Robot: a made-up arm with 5 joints. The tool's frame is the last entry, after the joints. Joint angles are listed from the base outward.
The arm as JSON. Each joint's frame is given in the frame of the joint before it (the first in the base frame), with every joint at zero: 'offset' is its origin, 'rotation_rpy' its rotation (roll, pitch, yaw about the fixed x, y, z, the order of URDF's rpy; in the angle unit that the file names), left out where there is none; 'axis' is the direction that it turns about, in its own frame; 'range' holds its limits. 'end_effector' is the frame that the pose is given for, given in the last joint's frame.
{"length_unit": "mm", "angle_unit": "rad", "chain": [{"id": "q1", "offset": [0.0, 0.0, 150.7], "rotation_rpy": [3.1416, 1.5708, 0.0], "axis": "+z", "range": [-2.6, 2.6]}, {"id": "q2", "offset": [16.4, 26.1, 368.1], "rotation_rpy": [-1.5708, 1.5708, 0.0], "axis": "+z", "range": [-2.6, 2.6]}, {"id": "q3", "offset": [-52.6, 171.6, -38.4], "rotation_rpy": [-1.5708, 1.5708, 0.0], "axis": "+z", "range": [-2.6, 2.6]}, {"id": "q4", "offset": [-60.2, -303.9, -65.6], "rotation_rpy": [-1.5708, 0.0, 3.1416], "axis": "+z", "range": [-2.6, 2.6]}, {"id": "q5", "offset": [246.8, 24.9, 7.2], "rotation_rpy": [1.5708, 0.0, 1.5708], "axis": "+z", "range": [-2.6, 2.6]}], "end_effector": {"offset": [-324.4, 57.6, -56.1], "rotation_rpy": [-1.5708, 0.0, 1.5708]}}
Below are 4 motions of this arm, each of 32 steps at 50 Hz.
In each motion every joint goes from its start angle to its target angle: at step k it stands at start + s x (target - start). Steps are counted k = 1, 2, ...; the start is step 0. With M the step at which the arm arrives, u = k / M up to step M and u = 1 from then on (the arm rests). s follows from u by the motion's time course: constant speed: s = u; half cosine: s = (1 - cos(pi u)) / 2; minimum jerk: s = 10 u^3 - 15 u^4 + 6 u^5.
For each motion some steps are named. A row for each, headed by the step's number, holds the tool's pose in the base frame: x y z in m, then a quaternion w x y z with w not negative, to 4 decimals.
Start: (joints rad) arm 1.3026 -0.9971 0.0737 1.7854 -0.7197
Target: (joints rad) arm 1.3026 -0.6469 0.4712 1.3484 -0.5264
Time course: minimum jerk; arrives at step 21
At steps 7, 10, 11, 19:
7: -0.1303 -0.5228 0.1357 0.7850 0.3417 0.3858 -0.3437
10: -0.0691 -0.4893 0.1210 0.7942 0.2902 0.4341 -0.3108
11: -0.0468 -0.4745 0.1156 0.7976 0.2699 0.4503 -0.2971
19: 0.0598 -0.3769 0.0875 0.8127 0.1580 0.5182 -0.2144

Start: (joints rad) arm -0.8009 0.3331 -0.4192 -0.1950 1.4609
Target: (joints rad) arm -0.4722 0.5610 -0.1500 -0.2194 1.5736
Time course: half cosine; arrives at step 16
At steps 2, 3, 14, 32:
2: -0.5800 -0.2332 0.0998 0.6437 0.0634 -0.6493 -0.4001
3: -0.5790 -0.2328 0.1004 0.6378 0.0591 -0.6598 -0.3928
14: -0.5508 -0.2344 0.1201 0.5090 -0.0118 -0.8314 -0.2226
32: -0.5492 -0.2348 0.1214 0.5027 -0.0144 -0.8374 -0.2140

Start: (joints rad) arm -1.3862 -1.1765 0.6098 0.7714 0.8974
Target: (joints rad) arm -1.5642 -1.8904 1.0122 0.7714 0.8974
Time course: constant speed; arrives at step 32
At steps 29, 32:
29: -0.3126 0.3288 0.0349 0.1227 0.8100 0.5382 0.1979
32: -0.3351 0.3379 0.0535 0.0914 0.7957 0.5602 0.2114

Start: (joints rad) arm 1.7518 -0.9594 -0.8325 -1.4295 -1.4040
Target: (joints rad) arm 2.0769 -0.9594 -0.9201 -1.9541 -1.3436
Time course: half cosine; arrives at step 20
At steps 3, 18, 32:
3: 0.0412 0.0168 0.6941 0.4024 0.3412 -0.1325 0.8391
18: 0.0602 0.1246 0.6471 0.6485 0.2363 0.0207 0.7233
32: 0.0601 0.1268 0.6461 0.6543 0.2322 0.0238 0.7193

